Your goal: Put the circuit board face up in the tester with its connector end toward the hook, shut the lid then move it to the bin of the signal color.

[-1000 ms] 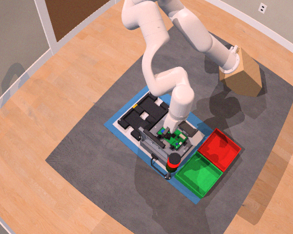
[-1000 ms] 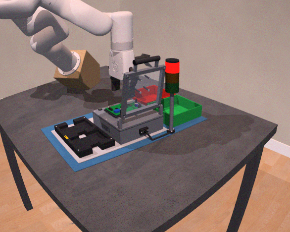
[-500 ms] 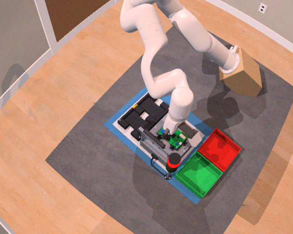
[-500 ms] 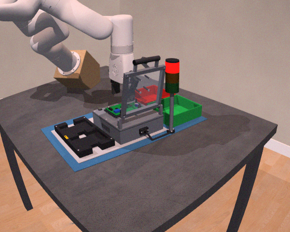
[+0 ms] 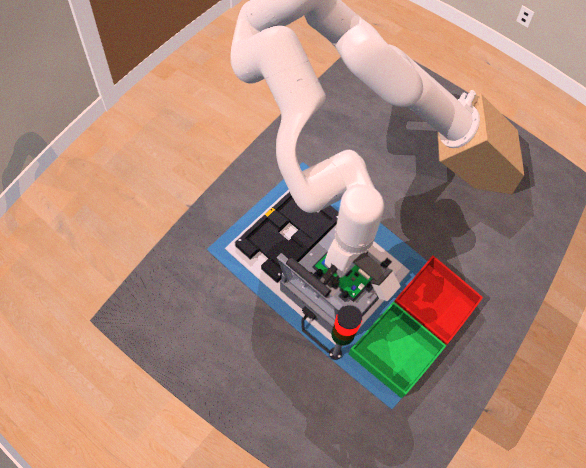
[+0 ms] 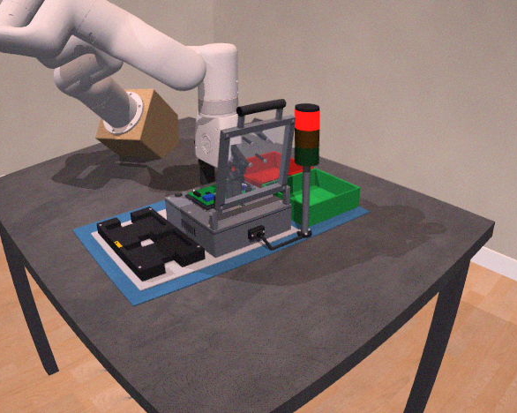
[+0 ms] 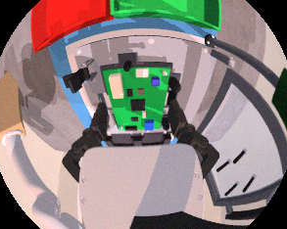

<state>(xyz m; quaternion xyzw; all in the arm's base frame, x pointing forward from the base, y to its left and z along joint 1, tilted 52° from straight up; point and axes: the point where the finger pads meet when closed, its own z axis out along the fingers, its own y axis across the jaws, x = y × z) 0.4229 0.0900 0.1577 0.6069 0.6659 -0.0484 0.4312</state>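
Right now the green circuit board is 1 cm below my hand. Round my hand: black latch hook: 7 cm to the left, 5 cm behind; then clear lid: 12 cm ahead, 10 cm above, 1 cm to the right; then plate: 1 cm to the left, 1 cm below, 1 cm ahead.
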